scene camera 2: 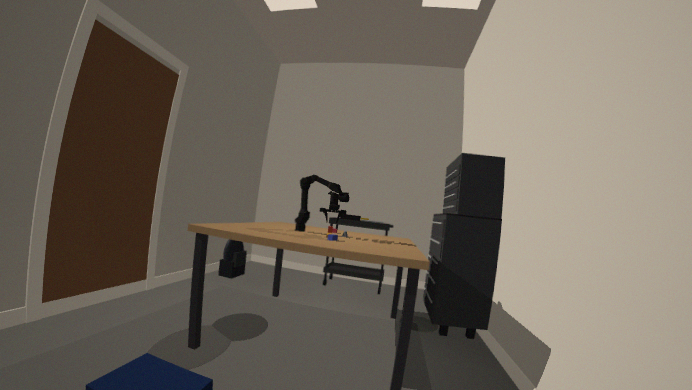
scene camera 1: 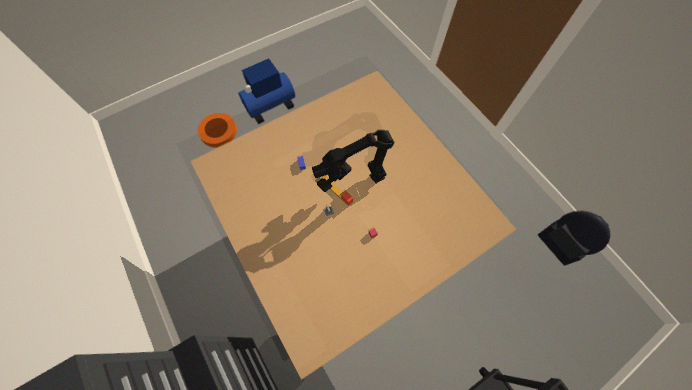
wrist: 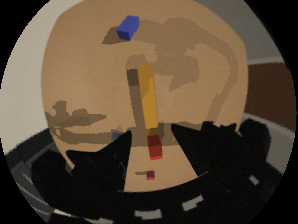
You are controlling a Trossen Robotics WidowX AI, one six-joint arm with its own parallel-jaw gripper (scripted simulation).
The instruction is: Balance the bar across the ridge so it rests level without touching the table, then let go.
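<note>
Gripper open and empty: my gripper (wrist: pixel 151 130) holds nothing. A bar (wrist: pixel 145 78) is present as well.
</note>
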